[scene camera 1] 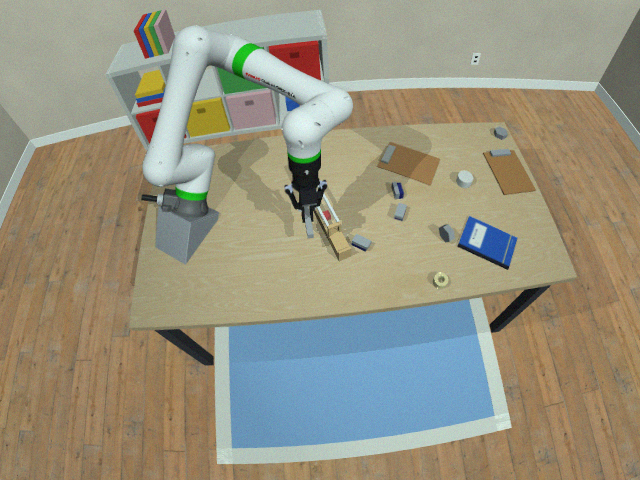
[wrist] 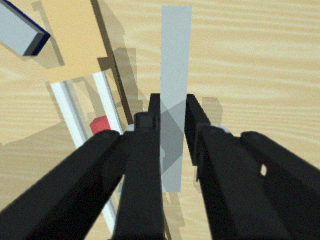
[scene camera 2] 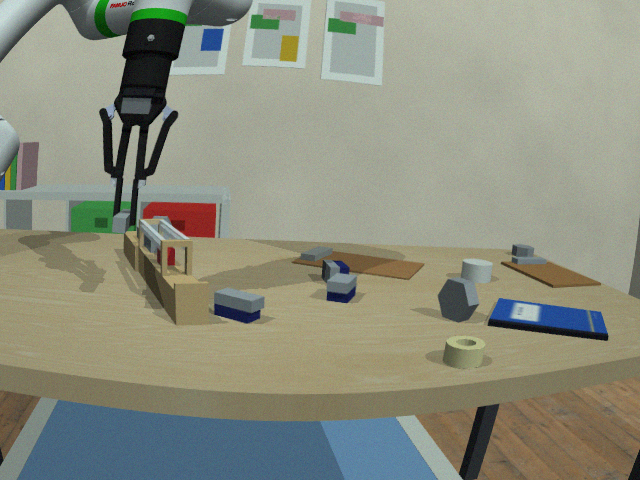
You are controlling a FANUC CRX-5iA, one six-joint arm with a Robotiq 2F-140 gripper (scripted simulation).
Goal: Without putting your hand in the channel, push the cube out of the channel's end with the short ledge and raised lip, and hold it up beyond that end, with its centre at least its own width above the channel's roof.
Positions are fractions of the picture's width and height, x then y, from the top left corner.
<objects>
A brown board shows in scene camera 1 (0.80, 0.37) and in scene camera 2 (0.87, 0.58); in the wrist view it is out of frame.
</objects>
